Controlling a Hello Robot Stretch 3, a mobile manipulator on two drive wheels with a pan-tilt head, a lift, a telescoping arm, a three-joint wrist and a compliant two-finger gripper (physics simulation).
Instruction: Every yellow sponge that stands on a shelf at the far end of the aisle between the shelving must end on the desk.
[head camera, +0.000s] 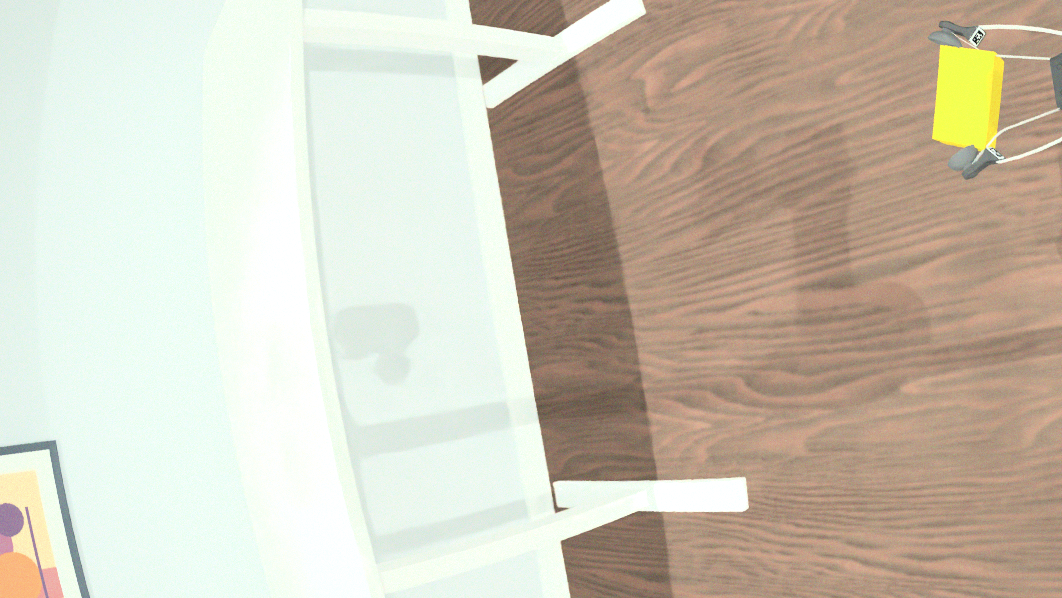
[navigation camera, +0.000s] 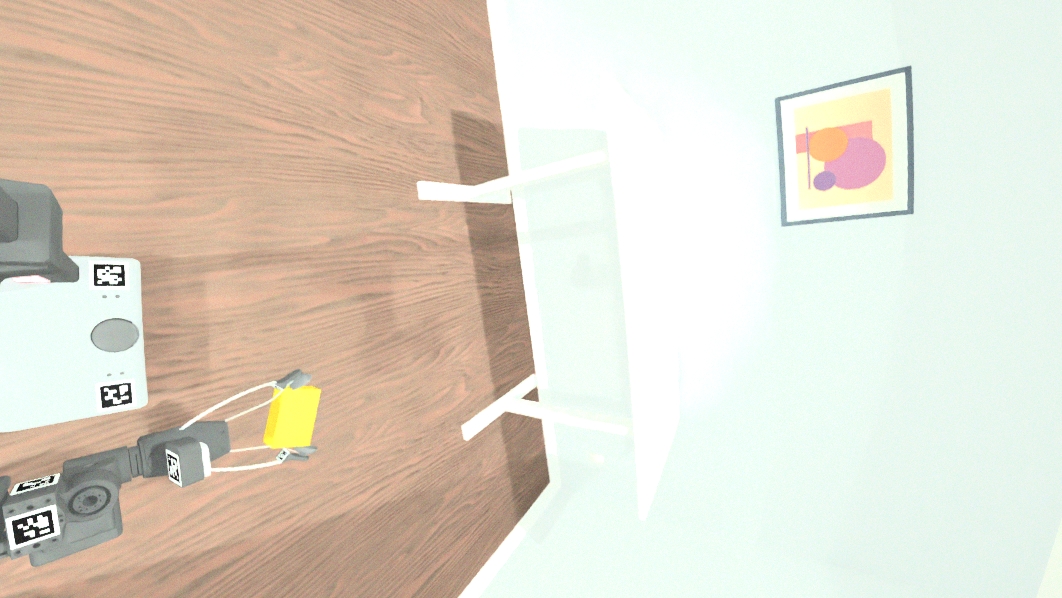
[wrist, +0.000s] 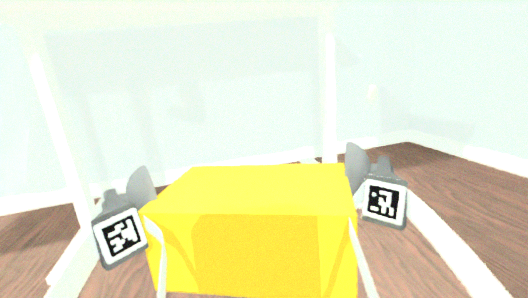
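Seen in the pictures: gripper, fingertip midpoint: (head camera: 939, 101) (navigation camera: 313, 411) (wrist: 250, 175); robot's base at its link origin: (navigation camera: 114, 332).
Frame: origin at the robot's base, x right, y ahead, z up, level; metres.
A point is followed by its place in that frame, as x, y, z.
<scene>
My gripper (head camera: 966, 96) @[0.145, 0.250, 0.597] (navigation camera: 298, 414) @[0.145, 0.250, 0.597] (wrist: 250, 175) @[0.145, 0.250, 0.597] is shut on a yellow sponge (head camera: 968, 100) @[0.140, 0.214, 0.604] (navigation camera: 292, 417) @[0.143, 0.212, 0.604] (wrist: 250, 192) @[0.144, 0.210, 0.604], with one finger at each end of the block. The sponge is held off the floor, in front of the white desk (head camera: 260, 260) @[0.040, 1.265, 0.951] (navigation camera: 653, 445) @[0.554, 1.287, 0.951] (wrist: 328, 110) @[0.585, 1.474, 0.411] and apart from it. In the wrist view the desk's legs rise behind the sponge, and its top edge is high in the picture, above the sponge. The head and navigation views are turned sideways. The shelving and any sponge on it do not show in the current views.
The desk's feet (head camera: 698, 494) (navigation camera: 460, 191) stick out over the wooden floor (head camera: 817, 371) @[-0.260, 0.760, 0.000] (navigation camera: 334, 185) @[-0.494, 0.566, 0.001] towards me. A pale wall (head camera: 133, 260) @[0.086, 1.834, 1.160] (navigation camera: 832, 371) @[0.334, 1.877, 1.630] with a framed picture (head camera: 22, 520) @[-0.497, 1.710, 1.552] (navigation camera: 844, 148) @[-0.605, 1.692, 1.659] stands behind the desk. A room corner is right of the desk in the wrist view.
</scene>
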